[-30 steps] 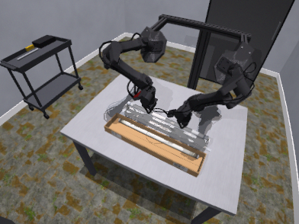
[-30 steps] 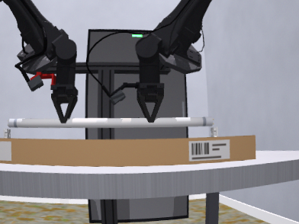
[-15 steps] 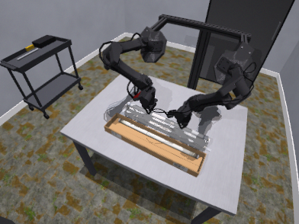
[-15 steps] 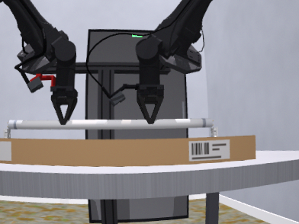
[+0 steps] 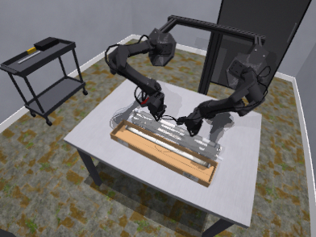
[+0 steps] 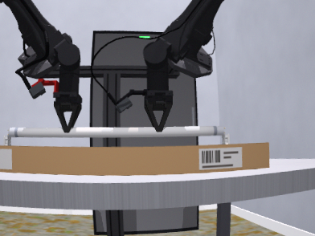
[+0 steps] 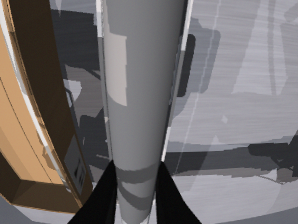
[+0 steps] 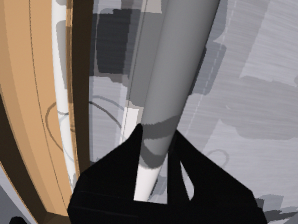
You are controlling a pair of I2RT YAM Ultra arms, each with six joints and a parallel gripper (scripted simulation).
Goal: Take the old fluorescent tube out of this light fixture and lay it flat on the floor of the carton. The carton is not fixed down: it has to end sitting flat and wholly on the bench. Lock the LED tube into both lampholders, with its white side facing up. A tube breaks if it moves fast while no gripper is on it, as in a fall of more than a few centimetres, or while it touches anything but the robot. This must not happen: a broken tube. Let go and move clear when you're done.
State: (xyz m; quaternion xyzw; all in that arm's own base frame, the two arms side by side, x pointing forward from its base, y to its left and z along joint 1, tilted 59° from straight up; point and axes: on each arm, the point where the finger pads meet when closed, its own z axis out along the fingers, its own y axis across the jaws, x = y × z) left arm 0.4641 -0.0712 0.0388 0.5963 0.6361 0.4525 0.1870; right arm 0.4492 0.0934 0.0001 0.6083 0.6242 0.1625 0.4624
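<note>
Now: left hand 120 mm to the left of the LED tube and 10 mm above it. Round my left hand: light fixture (120 mm to the right, 50 mm below, 10 mm behind); carton (150 mm ahead, 130 mm to the right, 70 mm below); old fluorescent tube (130 mm to the right, 100 mm ahead, 80 mm below).
My right hand is 120 mm to the right of the LED tube and 10 mm above it. Also, from my right hand: light fixture (120 mm to the left, 50 mm below); then carton (160 mm ahead, 110 mm to the left, 70 mm below); then old fluorescent tube (110 mm to the left, 110 mm ahead, 80 mm below).
</note>
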